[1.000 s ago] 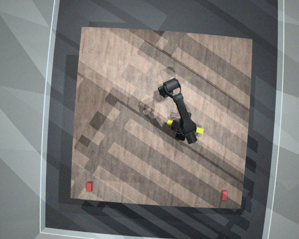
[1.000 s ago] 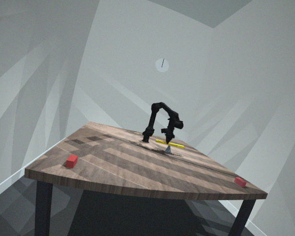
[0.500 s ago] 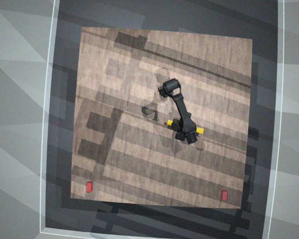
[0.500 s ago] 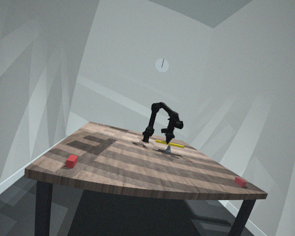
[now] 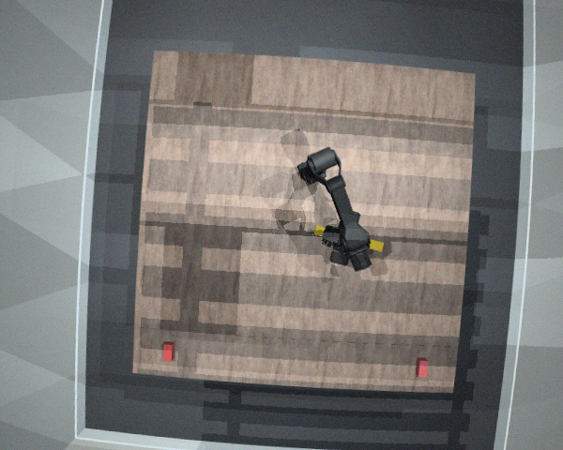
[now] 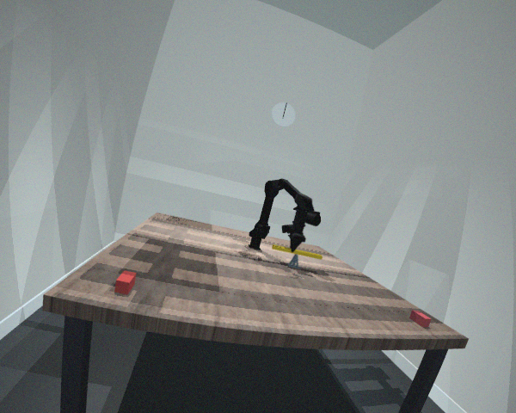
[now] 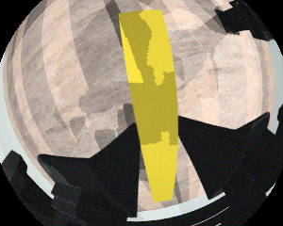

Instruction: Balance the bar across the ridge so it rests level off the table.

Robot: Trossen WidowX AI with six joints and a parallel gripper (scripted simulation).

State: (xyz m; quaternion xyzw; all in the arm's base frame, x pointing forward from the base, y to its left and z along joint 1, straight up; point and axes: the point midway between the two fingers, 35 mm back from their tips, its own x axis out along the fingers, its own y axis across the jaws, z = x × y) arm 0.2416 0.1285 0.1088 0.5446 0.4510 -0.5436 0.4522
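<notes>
Now: gripper tip 3 cm to the right of the yellow bar and 1 cm short of it.
</notes>
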